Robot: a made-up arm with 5 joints.
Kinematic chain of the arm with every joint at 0, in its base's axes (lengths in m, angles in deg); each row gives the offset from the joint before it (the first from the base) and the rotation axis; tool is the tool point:
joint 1: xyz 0 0 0.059 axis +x
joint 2: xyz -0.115 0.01 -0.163 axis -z
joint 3: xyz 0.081 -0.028 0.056 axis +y
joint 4: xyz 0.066 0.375 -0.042 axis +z
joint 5: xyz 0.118 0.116 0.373 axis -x
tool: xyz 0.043 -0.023 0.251
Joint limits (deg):
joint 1: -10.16..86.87
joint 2: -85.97..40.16
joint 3: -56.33..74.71
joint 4: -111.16..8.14
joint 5: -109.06..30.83
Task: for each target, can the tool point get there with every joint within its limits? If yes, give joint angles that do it. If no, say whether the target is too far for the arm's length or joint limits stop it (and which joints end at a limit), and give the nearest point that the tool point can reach.
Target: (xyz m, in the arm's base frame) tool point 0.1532 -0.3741 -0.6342
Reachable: no: joint limits stop it (at a limit: joint 1, joint 2, joint 4, joint 5) | nearest point 0.3878 -0.2666 -0.1898 | short by 0.514 m
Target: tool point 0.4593 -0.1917 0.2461
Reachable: yes | joints 40.84 28.67 29.91 -30.79 -27.59
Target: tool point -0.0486 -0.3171 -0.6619
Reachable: no: joint limits stop it (at a limit: joint 1, joint 2, joint 3, joint 4) | nearest point -0.3164 -0.2815 -0.2674 | short by 0.478 m
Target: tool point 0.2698 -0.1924 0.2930
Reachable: yes | joints 56.65 15.76 13.82 -25.53 -56.90
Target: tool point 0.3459 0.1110 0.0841
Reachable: yes | joints 1.72 5.54 52.51 -34.96 -75.79
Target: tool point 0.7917 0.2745 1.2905
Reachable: no: too far | nearest point 0.4146 0.1862 0.7811 | short by 0.640 m
